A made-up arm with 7 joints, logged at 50 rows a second.
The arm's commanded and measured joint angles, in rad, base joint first. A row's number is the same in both.
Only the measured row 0 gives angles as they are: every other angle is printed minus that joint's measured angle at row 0.
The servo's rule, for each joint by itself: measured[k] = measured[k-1] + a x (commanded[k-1-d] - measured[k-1]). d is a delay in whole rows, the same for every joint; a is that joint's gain. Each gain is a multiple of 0.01, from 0.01 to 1. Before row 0 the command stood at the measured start. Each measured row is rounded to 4 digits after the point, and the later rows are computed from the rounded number. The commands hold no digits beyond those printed.
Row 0, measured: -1.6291 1.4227 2.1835 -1.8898 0.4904 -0.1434 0.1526
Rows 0 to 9, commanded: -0.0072 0.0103 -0.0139 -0.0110 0.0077 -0.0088 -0.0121; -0.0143 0.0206 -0.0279 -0.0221 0.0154 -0.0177 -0.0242; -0.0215 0.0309 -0.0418 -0.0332 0.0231 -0.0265 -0.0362; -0.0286 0.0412 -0.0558 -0.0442 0.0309 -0.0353 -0.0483; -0.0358 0.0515 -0.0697 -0.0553 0.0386 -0.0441 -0.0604; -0.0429 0.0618 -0.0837 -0.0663 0.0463 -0.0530 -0.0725; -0.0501 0.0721 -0.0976 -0.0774 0.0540 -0.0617 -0.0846; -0.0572 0.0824 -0.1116 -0.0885 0.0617 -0.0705 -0.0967; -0.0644 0.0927 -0.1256 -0.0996 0.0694 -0.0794 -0.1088; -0.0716 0.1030 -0.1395 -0.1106 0.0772 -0.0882 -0.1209
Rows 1 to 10, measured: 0.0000 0.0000 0.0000 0.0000 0.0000 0.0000 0.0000; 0.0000 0.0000 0.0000 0.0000 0.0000 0.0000 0.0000; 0.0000 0.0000 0.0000 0.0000 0.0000 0.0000 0.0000; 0.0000 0.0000 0.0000 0.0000 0.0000 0.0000 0.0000; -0.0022 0.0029 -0.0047 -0.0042 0.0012 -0.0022 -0.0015; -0.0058 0.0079 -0.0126 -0.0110 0.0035 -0.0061 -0.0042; -0.0105 0.0143 -0.0225 -0.0194 0.0066 -0.0112 -0.0080; -0.0159 0.0218 -0.0338 -0.0288 0.0105 -0.0172 -0.0128; -0.0219 0.0301 -0.0460 -0.0389 0.0150 -0.0239 -0.0185; -0.0282 0.0390 -0.0588 -0.0493 0.0200 -0.0312 -0.0250
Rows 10 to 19, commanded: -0.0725 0.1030 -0.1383 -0.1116 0.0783 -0.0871 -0.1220; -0.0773 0.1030 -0.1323 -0.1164 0.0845 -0.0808 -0.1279; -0.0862 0.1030 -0.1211 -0.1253 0.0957 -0.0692 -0.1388; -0.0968 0.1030 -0.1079 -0.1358 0.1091 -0.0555 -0.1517; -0.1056 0.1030 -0.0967 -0.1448 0.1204 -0.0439 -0.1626; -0.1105 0.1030 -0.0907 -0.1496 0.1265 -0.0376 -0.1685; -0.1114 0.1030 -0.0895 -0.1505 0.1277 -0.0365 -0.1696; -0.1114 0.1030 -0.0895 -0.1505 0.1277 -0.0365 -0.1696; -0.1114 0.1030 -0.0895 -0.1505 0.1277 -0.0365 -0.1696; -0.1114 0.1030 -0.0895 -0.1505 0.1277 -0.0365 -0.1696
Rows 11 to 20, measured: -0.0348 0.0483 -0.0720 -0.0600 0.0254 -0.0388 -0.0322; -0.0415 0.0578 -0.0855 -0.0708 0.0312 -0.0467 -0.0399; -0.0484 0.0676 -0.0991 -0.0817 0.0373 -0.0549 -0.0482; -0.0554 0.0775 -0.1128 -0.0927 0.0437 -0.0632 -0.0569; -0.0605 0.0846 -0.1215 -0.0999 0.0492 -0.0692 -0.0647; -0.0655 0.0898 -0.1252 -0.1062 0.0548 -0.0721 -0.0723; -0.0717 0.0935 -0.1238 -0.1135 0.0613 -0.0714 -0.0803; -0.0792 0.0962 -0.1184 -0.1220 0.0689 -0.0674 -0.0889; -0.0871 0.0981 -0.1110 -0.1307 0.0771 -0.0615 -0.0977; -0.0941 0.0995 -0.1041 -0.1379 0.0850 -0.0555 -0.1062
